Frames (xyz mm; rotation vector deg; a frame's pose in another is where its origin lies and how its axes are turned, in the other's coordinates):
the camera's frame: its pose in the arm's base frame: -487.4 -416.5 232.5 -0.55 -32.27 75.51
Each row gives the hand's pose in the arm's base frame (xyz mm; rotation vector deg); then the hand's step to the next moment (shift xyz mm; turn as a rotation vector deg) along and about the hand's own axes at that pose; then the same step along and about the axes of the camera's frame.
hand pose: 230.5 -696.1 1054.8 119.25 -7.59 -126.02
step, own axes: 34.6 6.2 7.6 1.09 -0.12 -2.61
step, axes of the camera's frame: -24.0 16.0 -21.5 -0.13 -1.92 -2.08
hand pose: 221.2 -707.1 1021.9 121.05 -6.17 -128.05
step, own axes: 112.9 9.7 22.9 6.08 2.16 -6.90
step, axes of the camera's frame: -64.7 56.1 -77.7 -4.02 -4.71 -7.13
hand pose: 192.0 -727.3 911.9 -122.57 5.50 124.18
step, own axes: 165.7 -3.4 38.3 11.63 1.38 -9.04
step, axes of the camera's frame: -58.3 91.7 -130.9 -5.26 -4.71 -13.00
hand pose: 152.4 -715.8 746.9 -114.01 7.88 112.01
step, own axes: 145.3 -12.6 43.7 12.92 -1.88 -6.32
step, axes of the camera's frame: -12.3 86.6 -124.6 -1.96 -2.00 -14.23
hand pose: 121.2 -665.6 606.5 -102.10 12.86 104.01
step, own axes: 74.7 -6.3 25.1 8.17 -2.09 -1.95
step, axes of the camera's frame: 7.6 44.6 -64.8 0.36 0.26 -8.64
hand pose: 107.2 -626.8 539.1 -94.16 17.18 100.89
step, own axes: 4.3 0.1 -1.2 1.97 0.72 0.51
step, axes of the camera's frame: -0.9 0.5 -4.3 -0.47 1.43 -1.55
